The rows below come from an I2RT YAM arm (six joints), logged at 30 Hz.
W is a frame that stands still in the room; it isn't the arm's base.
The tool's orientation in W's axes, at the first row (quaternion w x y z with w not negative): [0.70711, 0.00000, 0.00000, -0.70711]
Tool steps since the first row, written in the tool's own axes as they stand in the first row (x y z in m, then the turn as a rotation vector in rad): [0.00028, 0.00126, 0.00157, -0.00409, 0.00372, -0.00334]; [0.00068, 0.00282, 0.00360, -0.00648, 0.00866, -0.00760]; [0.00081, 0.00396, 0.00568, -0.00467, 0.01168, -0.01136]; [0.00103, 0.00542, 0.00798, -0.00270, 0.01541, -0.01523]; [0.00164, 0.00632, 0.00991, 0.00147, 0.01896, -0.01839]
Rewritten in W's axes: [0.00126, -0.00028, 0.00157, 0.00372, 0.00409, -0.00334]; [0.00282, -0.00068, 0.00360, 0.00866, 0.00648, -0.00760]; [0.00396, -0.00081, 0.00568, 0.01168, 0.00467, -0.01136]; [0.00542, -0.00103, 0.00798, 0.01541, 0.00270, -0.01523]; [0.00632, -0.00164, 0.00991, 0.01896, -0.00147, -0.01839]
